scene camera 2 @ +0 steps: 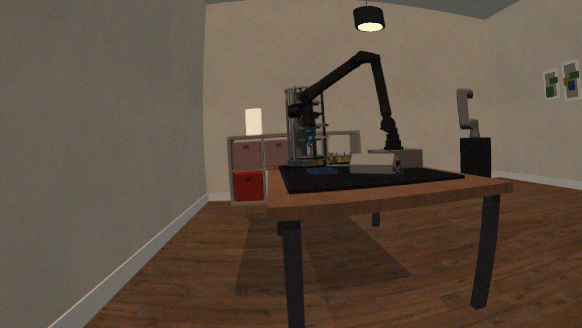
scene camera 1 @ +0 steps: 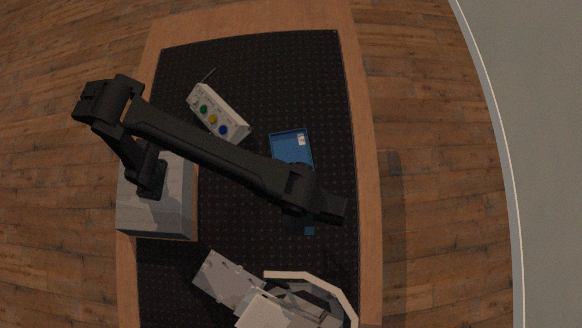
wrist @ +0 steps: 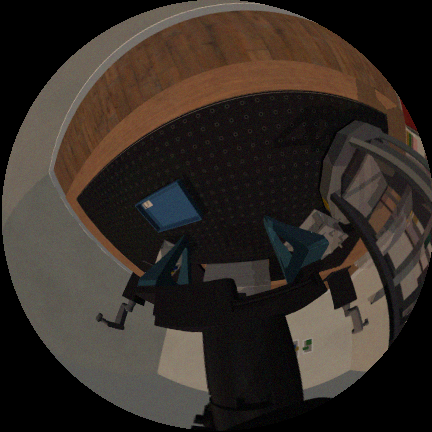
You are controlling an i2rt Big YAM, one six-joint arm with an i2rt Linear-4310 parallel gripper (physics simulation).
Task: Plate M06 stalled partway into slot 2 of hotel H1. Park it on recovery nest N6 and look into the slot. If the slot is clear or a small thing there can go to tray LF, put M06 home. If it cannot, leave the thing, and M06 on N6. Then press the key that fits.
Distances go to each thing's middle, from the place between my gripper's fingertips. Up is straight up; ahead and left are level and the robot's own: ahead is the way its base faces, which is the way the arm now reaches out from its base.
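The grey flat plate (scene camera 1: 221, 279) is 230 mm to the right of my hand, 170 mm behind it and 70 mm below it. I see the slotted rack tower (scene camera 1: 299, 292) 310 mm to the right of my hand, 30 mm ahead of it and 110 mm above it. As for the blue tray (scene camera 1: 289, 146), my hand is 160 mm to the right of it, 50 mm past it and 120 mm above it. Going by their middles, the blue tray is the nearest to my hand of the things named here.
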